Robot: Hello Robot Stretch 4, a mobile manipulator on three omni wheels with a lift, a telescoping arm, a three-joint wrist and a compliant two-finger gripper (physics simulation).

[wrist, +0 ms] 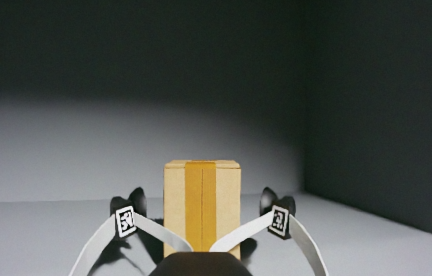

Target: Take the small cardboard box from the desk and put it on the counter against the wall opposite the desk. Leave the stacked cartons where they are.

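Places are measured from the robot's base along level axes (x ahead, y left, z up), in millimetres.
Where they show: hand, tool point: (pixel 203 208).
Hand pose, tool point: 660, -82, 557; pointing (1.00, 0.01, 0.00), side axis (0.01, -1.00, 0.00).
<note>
After its pixels a point has its place, as x, y, z.
The small cardboard box (pixel 175 210) {640, -61, 561}, with a strip of orange-brown tape down its front, stands upright on a pale grey surface (pixel 350 235) {729, -249, 507} in the lower middle of the wrist view. My gripper (pixel 202 207) {660, -82, 557} is open. One dark fingertip is to the left of the box and the other to the right, with a gap between each fingertip and the box. The box's lower end is hidden behind the dark wrist part at the bottom of the view. The stacked cartons do not show in the view.
A wall (pixel 150 135) {934, 24, 624} rises behind the box, lit low down and dark above. A dark side wall (pixel 370 115) {823, -331, 654} stands at the right and meets it in a corner. Shadows of the fingers fall on the surface beside the box.
</note>
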